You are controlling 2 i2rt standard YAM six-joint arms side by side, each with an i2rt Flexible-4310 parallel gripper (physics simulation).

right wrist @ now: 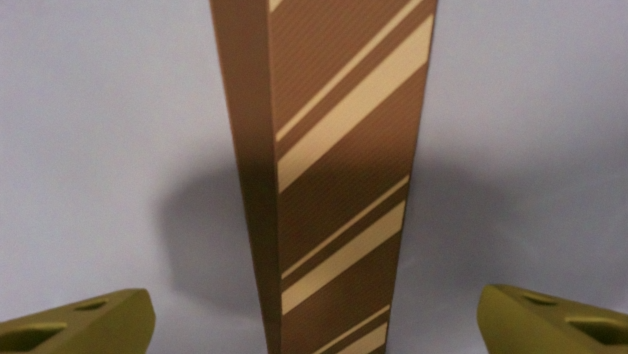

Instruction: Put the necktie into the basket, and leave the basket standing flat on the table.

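The necktie (pixel 345 150), brown with cream diagonal stripes, lies along the table in the right wrist view. It runs from the top edge to the bottom edge, and a plain brown strip shows along its left side. My right gripper (pixel 315 301) is open, with one olive fingertip on each side of the necktie and a gap between each fingertip and the fabric. Nothing is held between the fingers. My left gripper and the basket do not show in this view.
The pale grey table top (pixel 100 100) lies under the necktie. Soft dark shadows fall across the table and the necktie on both sides.
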